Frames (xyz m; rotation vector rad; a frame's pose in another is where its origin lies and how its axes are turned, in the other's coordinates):
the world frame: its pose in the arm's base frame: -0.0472 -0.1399 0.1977 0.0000 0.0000 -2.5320
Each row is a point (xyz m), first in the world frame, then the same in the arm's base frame.
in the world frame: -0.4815 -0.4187 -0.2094
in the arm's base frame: 0.1079 0.4791 -0.0117
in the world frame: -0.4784 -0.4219 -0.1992
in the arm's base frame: 0.1035 0.4799 -0.0015
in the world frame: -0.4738 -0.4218 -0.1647
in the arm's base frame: 0.0998 0.4772 0.0330
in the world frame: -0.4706 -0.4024 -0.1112
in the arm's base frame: 0.1082 0.4595 0.0865
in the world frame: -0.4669 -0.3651 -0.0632
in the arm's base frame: 0.1266 0.4268 0.1345
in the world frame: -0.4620 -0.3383 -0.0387
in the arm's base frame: 0.1379 0.4020 0.1590
